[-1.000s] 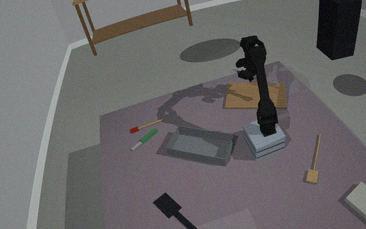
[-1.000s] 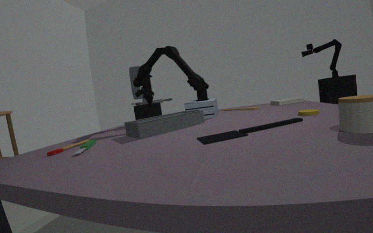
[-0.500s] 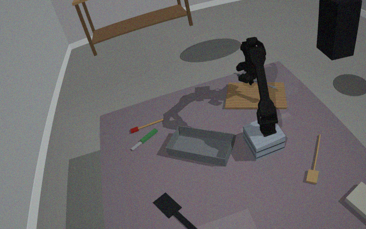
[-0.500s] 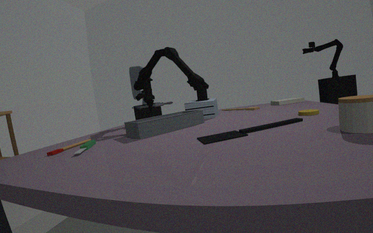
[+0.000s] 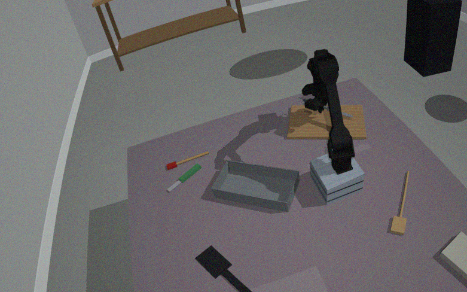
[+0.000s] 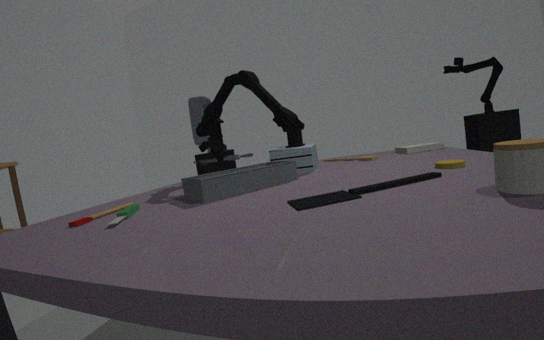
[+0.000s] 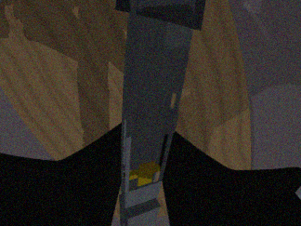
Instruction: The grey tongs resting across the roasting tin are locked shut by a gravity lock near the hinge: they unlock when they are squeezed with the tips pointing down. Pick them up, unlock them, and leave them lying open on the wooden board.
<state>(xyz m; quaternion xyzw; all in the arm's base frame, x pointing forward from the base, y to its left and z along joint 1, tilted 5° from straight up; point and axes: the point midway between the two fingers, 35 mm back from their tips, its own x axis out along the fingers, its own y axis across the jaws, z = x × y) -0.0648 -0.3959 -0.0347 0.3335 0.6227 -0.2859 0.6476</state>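
Right now the yellow lock piece is 40 mm above my gripper tip. From my gripper tip the other things lie so: wooden board 20 mm behind, 20 mm to the left, 40 mm below; then green-handled tool 680 mm ahead, 160 mm to the left, 40 mm below; then grey roasting tin 390 mm ahead, 310 mm to the left, 20 mm below.
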